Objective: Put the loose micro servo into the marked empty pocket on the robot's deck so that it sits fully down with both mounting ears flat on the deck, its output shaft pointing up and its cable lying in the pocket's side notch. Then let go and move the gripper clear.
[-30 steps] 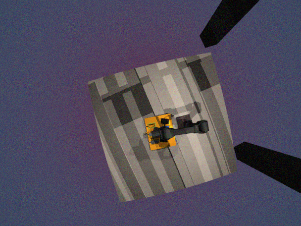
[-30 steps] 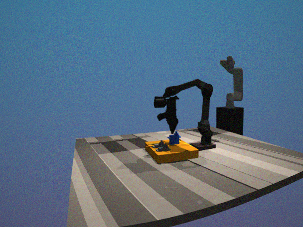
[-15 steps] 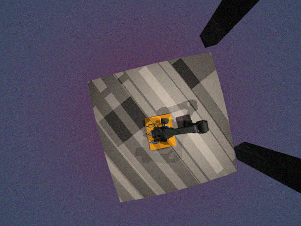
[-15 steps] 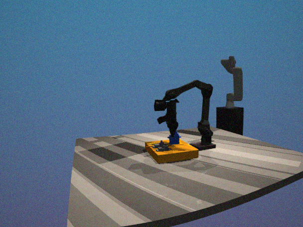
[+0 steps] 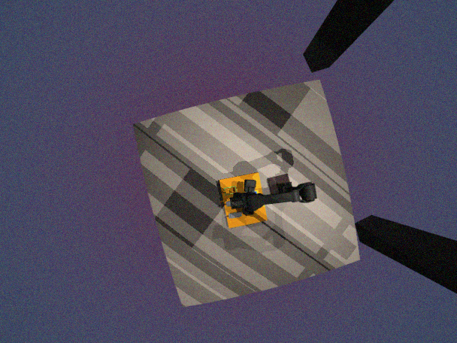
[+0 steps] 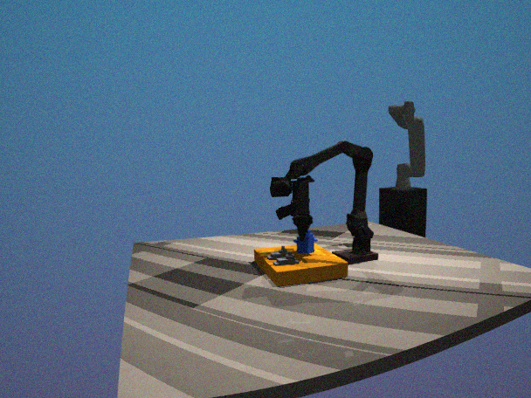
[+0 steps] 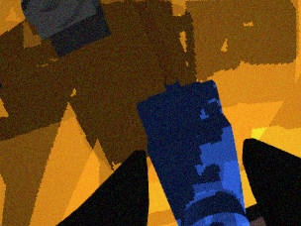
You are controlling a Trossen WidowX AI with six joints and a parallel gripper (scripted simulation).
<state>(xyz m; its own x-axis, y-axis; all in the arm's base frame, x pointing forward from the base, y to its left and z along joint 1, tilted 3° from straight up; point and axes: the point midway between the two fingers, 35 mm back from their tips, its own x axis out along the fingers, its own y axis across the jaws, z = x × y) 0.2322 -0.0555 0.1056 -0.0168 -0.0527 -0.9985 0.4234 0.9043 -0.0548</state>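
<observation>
Now: gripper tip 7 cm above the orange deck, 4 cm to the right of it and 1 cm past it.
</observation>
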